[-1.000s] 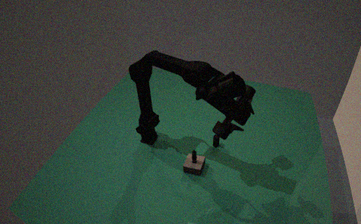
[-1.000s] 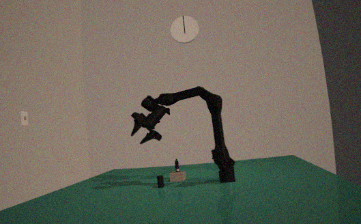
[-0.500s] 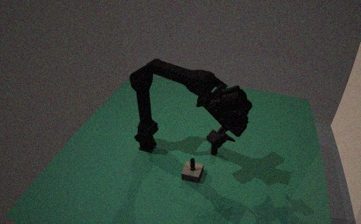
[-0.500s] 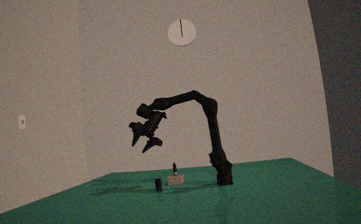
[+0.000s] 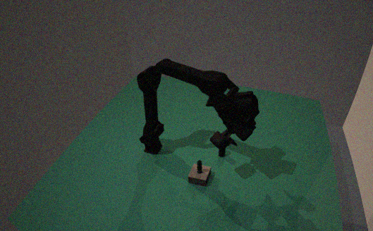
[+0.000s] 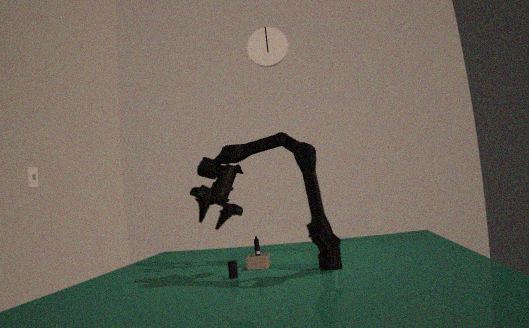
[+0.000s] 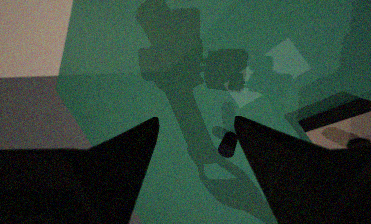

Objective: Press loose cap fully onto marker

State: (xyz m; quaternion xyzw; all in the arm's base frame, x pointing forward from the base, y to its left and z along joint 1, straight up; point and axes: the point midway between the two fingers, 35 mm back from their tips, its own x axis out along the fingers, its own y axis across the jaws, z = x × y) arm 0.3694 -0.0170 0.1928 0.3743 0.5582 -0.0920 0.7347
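The dark cap is 8 cm behind my gripper tip, 5 cm to the left of it and 14 cm below it. Also, from my gripper tip: tan holder block: 13 cm behind, 9 cm to the right, 14 cm below.
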